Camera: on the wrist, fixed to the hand. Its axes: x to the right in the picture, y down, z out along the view.
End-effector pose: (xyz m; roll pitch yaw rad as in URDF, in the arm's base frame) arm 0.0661 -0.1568 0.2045 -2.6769 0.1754 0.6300
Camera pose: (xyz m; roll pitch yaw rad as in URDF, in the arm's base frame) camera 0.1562 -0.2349 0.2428 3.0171 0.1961 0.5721
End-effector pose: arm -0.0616 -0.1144 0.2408 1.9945 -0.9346 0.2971
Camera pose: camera -0.1522 -0.0928 0.3246 1.4440 -0.9920 0.2630
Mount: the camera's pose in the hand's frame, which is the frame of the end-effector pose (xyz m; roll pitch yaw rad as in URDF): 0.0197 0.0849 -0.0900 -0.5783 0.0067 0.0602
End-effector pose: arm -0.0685 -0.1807 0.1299 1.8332 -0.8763 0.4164
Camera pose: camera -0.1572 -0.1490 0.2125 1.2668 -0.9361 0.4010
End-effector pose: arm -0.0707 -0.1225 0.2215 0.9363 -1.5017 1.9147
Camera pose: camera -0.1817 -0.1767 0.2422 -0.6729 -1.5229 2.9468
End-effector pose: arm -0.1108 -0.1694 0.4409 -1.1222 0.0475 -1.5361
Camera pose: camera -0.1546 -0.1851 0.3246 -1.6992 0.1046 -1.5159
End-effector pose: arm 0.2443 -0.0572 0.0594 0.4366 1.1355 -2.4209
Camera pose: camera 0.3450 -0.1218 0.0223 -0.0246 1.1127 -2.2908
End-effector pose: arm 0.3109 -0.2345 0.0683 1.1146 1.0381 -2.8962
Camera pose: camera 0.2994 -0.3592 0.0699 0.5861 0.9862 -2.8372
